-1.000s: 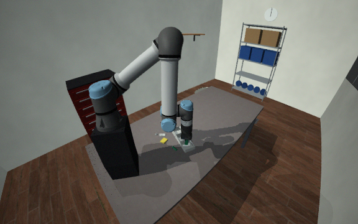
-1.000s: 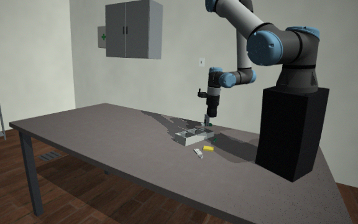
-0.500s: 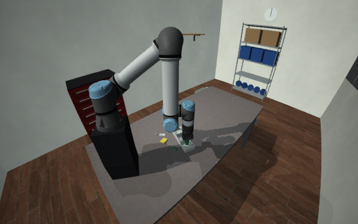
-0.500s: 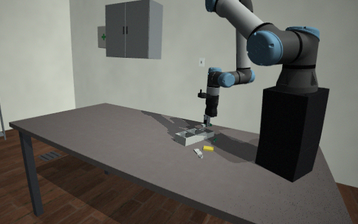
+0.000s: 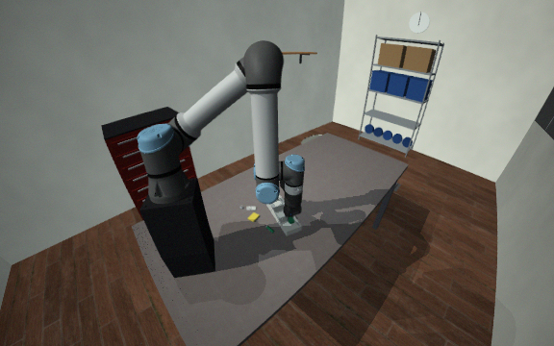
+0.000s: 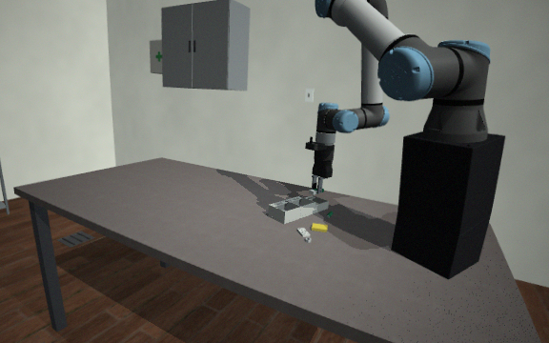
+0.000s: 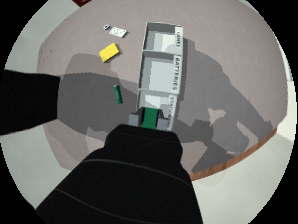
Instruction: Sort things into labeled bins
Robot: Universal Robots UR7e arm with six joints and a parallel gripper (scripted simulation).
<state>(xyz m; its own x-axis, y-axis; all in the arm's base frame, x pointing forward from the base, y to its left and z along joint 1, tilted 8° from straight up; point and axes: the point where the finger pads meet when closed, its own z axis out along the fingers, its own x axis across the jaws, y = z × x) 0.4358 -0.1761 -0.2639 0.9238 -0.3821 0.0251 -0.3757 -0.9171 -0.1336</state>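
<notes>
My gripper is now 7 cm past the yellow block, 18 cm to the right of it and 8 cm above it. Round my hand: slim green thing (7 cm behind, 6 cm to the left, 8 cm below).
</notes>
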